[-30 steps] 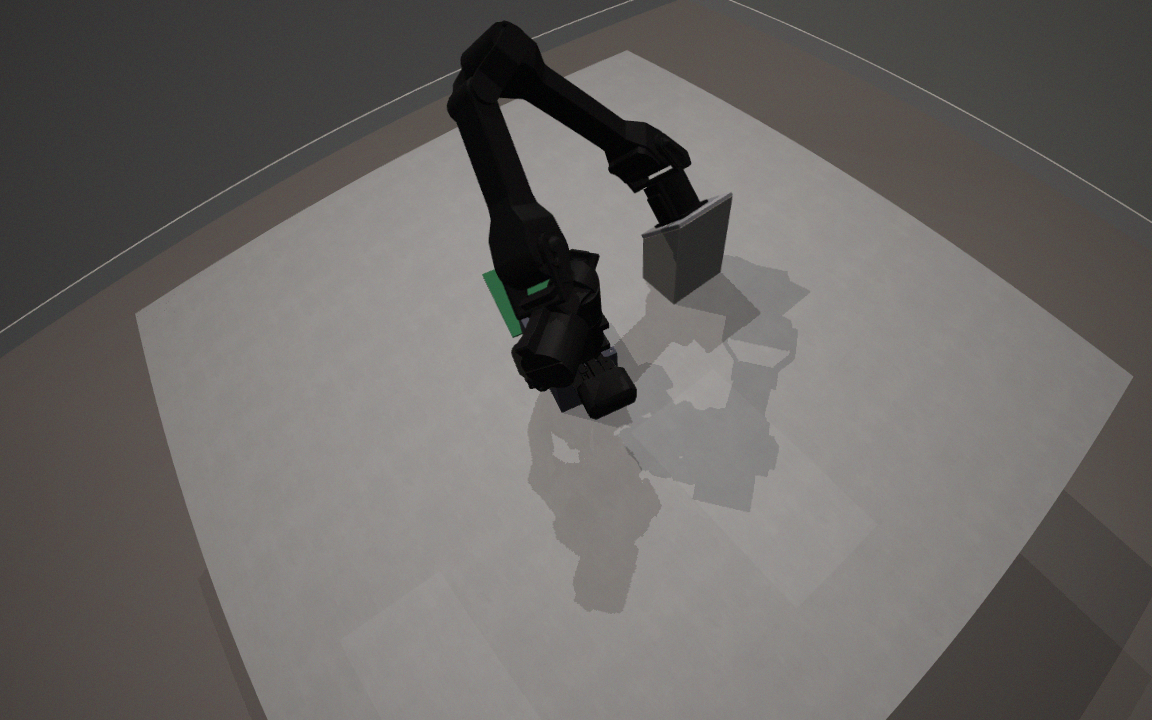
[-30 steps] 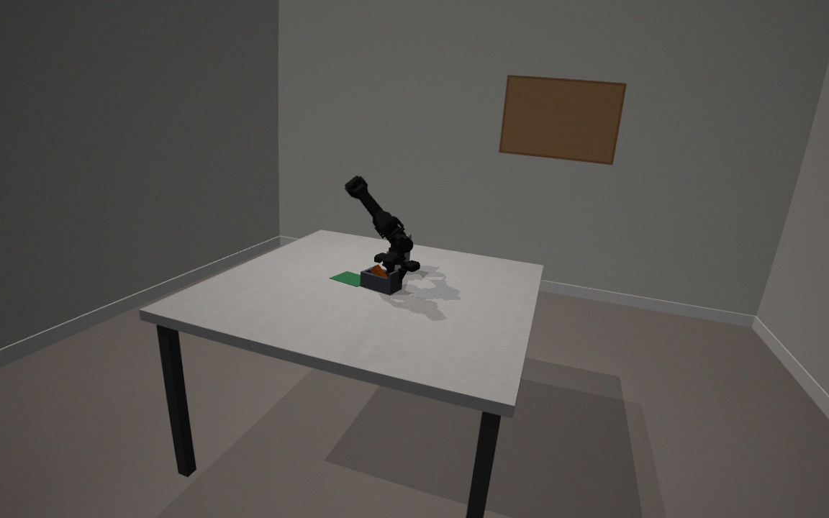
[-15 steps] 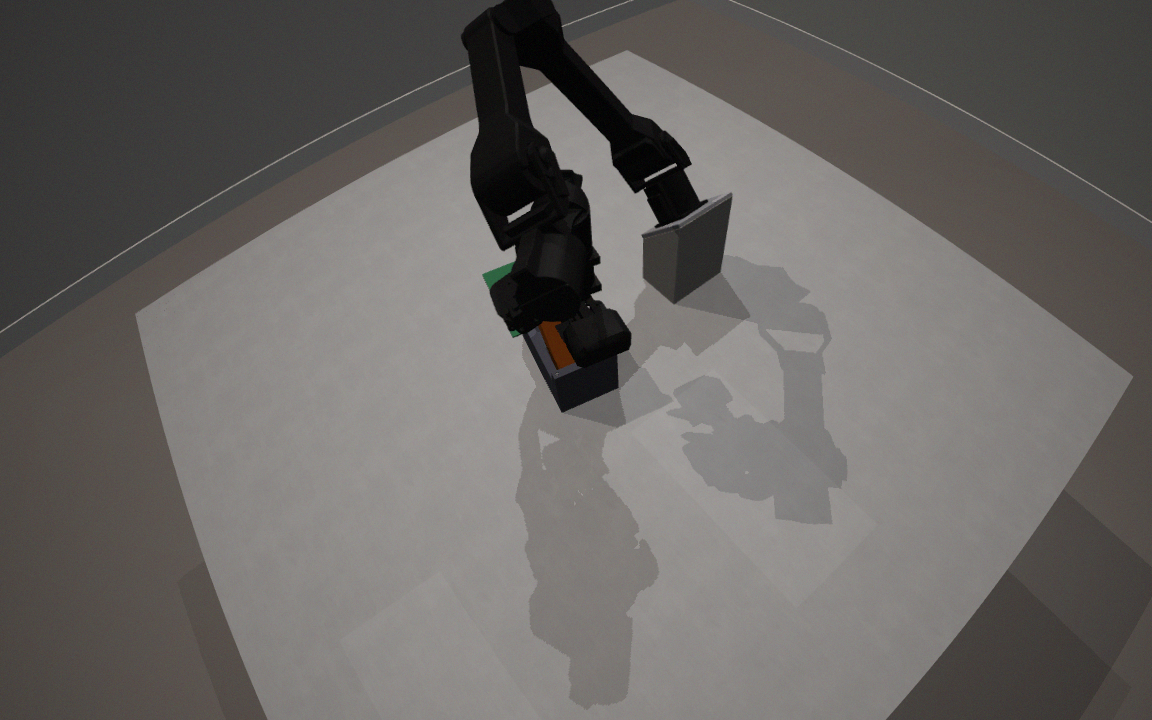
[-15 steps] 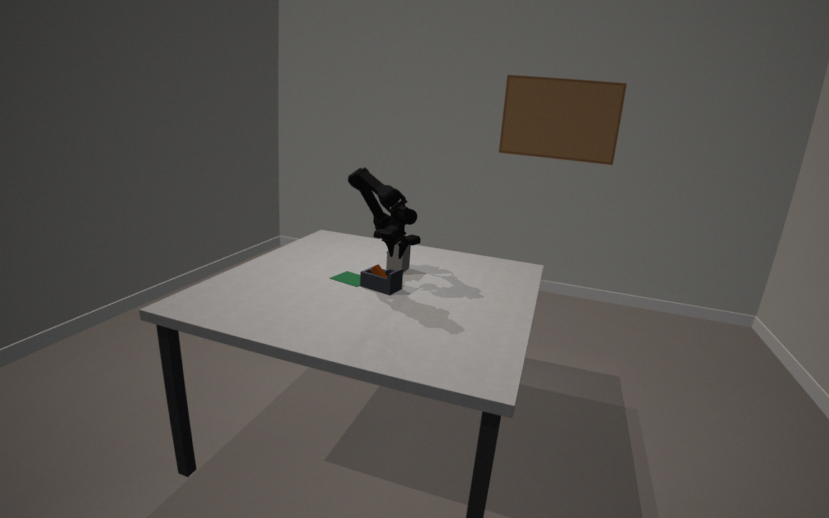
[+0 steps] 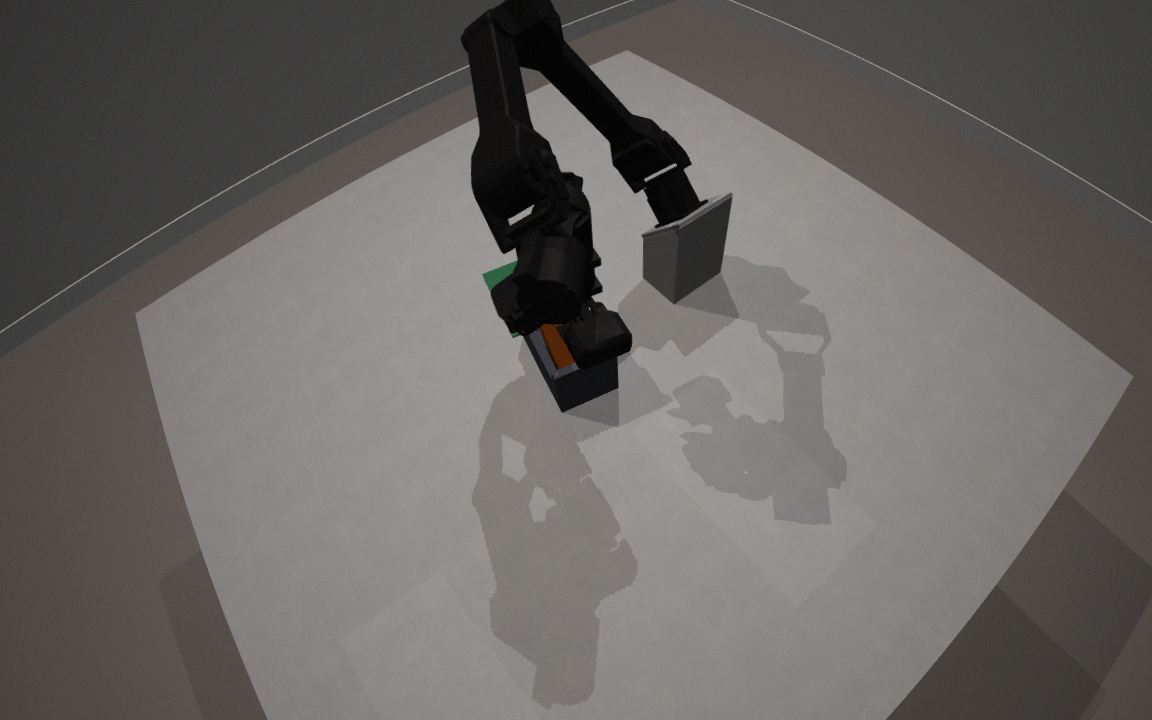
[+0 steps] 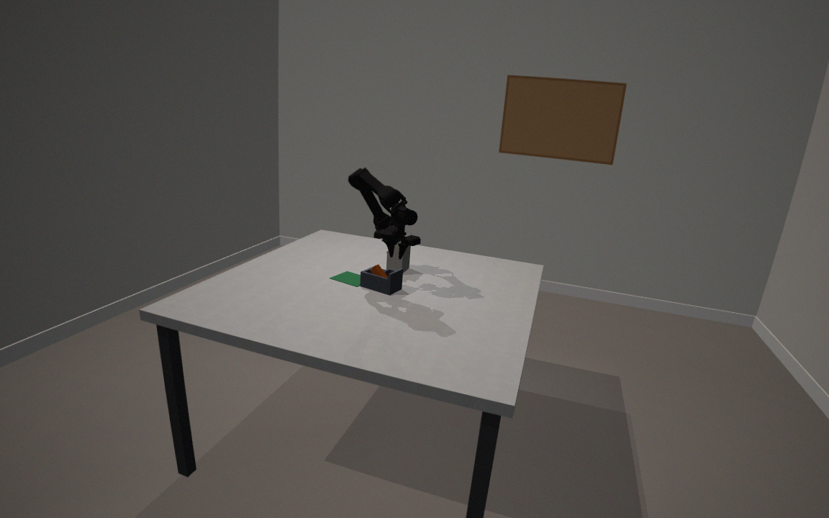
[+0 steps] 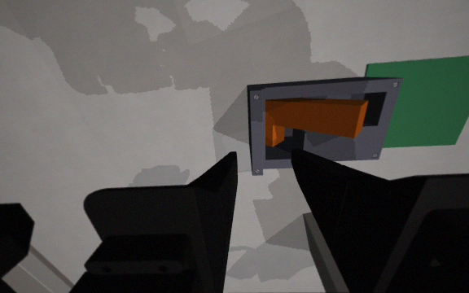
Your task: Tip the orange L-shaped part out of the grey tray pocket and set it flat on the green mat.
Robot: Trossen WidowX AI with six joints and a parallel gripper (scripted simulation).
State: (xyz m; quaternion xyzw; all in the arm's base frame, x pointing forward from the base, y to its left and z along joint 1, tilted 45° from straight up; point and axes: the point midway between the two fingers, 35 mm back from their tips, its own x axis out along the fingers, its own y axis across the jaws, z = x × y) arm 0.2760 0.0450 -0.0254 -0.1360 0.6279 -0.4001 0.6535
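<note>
The orange L-shaped part lies 11 cm below my gripper tip, 4 cm to the right of it and 3 cm behind it. The rest, counted from my gripper tip: green mat 21 cm to the right, 16 cm below, 9 cm behind.
</note>
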